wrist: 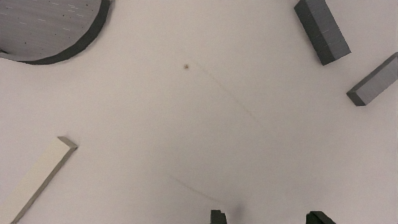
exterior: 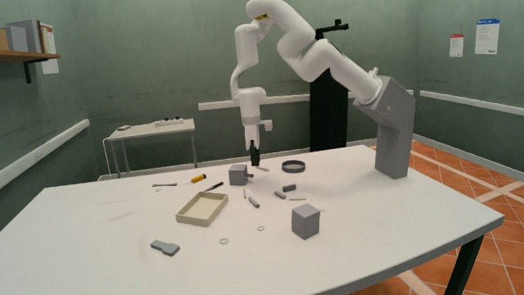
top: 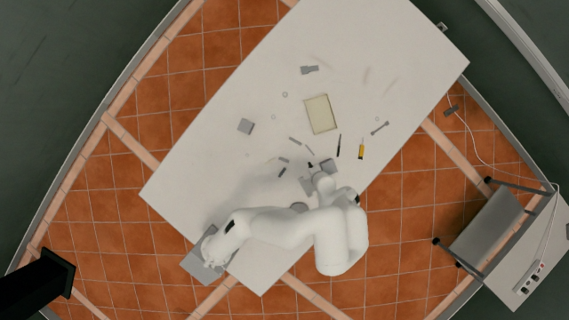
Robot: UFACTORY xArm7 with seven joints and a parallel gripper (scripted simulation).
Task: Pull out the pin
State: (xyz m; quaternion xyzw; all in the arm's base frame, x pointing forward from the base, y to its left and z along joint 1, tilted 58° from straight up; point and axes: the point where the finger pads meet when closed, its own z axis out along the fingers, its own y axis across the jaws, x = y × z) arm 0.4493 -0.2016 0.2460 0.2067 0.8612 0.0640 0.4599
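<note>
Right now the short grey pin is 7 cm below my hand, 4 cm to the right of it and 3 cm ahead of it. From my hand the other things lie so: round dish: 23 cm behind, 10 cm below, 3 cm to the right; cream tray: 28 cm ahead, 10 cm below, 8 cm to the left; small pale peg: 12 cm to the right, 10 cm below, 10 cm behind.
</note>
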